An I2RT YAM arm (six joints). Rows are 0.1 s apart.
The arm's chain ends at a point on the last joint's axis. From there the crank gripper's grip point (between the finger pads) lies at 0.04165 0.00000 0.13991 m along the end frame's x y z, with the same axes.
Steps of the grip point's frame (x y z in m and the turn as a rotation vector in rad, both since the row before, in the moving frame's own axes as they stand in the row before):
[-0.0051, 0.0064, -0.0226, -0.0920, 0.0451, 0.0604]
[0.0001, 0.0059, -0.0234, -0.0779, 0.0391, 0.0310]
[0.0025, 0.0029, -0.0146, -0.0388, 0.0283, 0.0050]
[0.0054, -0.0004, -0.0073, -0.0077, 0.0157, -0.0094]
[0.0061, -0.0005, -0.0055, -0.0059, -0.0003, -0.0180]
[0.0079, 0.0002, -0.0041, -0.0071, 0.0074, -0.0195]
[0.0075, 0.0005, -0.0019, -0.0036, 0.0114, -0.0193]
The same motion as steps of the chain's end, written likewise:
[-0.0109, -0.0091, -0.0199, -0.0920, 0.0451, 0.0604]
[-0.0051, -0.0063, -0.0212, -0.0779, 0.0391, 0.0310]
[-0.0014, -0.0027, -0.0133, -0.0388, 0.0283, 0.0050]
[0.0032, -0.0011, -0.0066, -0.0077, 0.0157, -0.0094]
[0.0061, -0.0006, -0.0055, -0.0059, -0.0003, -0.0180]
[0.0069, 0.0000, -0.0038, -0.0071, 0.0074, -0.0195]
[0.0059, 0.0008, -0.0014, -0.0036, 0.0114, -0.0193]

